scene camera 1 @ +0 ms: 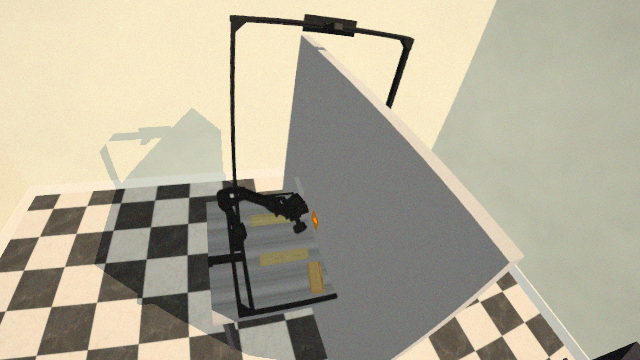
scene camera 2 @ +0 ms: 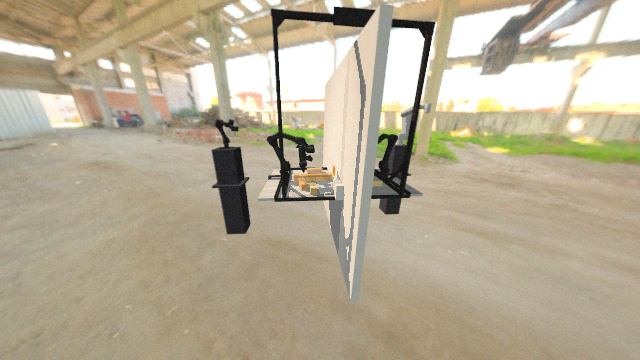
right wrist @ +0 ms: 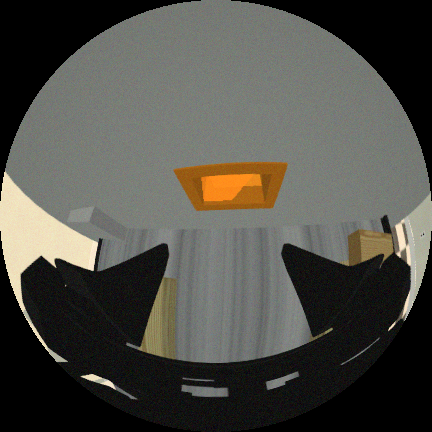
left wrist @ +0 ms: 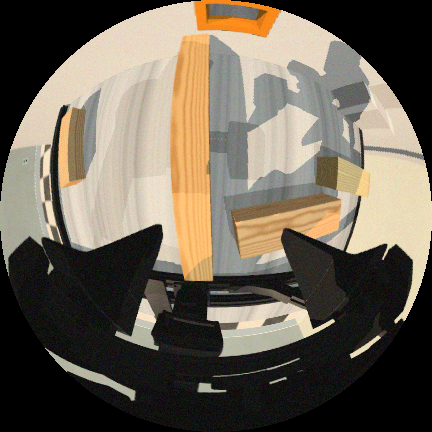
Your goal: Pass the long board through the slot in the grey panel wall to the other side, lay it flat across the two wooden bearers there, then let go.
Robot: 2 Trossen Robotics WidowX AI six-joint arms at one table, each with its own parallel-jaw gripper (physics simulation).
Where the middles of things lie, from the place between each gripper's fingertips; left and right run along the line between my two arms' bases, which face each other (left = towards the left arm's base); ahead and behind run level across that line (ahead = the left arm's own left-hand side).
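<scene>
Orange-framed slot (right wrist: 234,185) in sight, as is my right gripper, which is 9 cm to the right of the slot and 1 cm above it. Going by its middle, the slot is nearer to my right gripper than to my left hand.
From my left hand, the slot is 29 cm to the right.
</scene>
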